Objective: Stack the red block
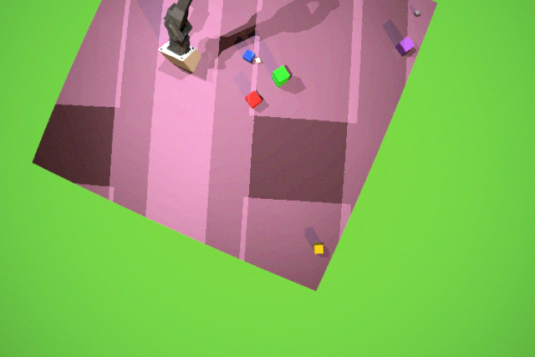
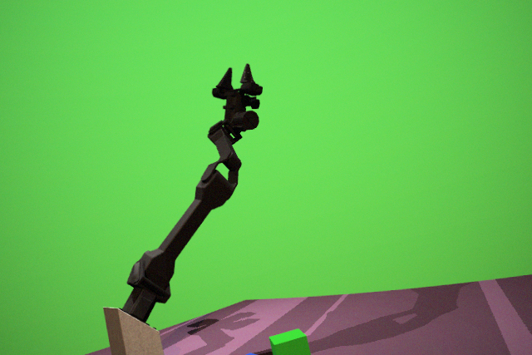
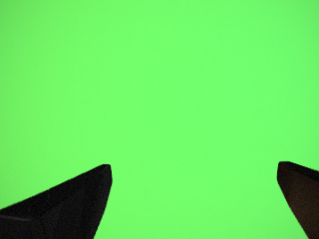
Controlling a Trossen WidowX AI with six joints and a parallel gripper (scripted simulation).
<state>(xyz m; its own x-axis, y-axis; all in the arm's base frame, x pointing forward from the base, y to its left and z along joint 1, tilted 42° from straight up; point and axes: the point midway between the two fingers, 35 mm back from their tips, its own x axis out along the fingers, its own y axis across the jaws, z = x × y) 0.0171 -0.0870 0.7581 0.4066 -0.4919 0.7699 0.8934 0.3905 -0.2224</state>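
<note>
Right now my gripper tip is 76 cm above the red block, 46 cm to the left of it and 34 cm short of it. Round my gripper tip: purple block (76 cm below, 75 cm ahead, 4 cm to the left); then blue block (76 cm below, 32 cm to the right, 24 cm ahead); then small white piece (77 cm below, 31 cm to the right, 28 cm ahead).
</note>
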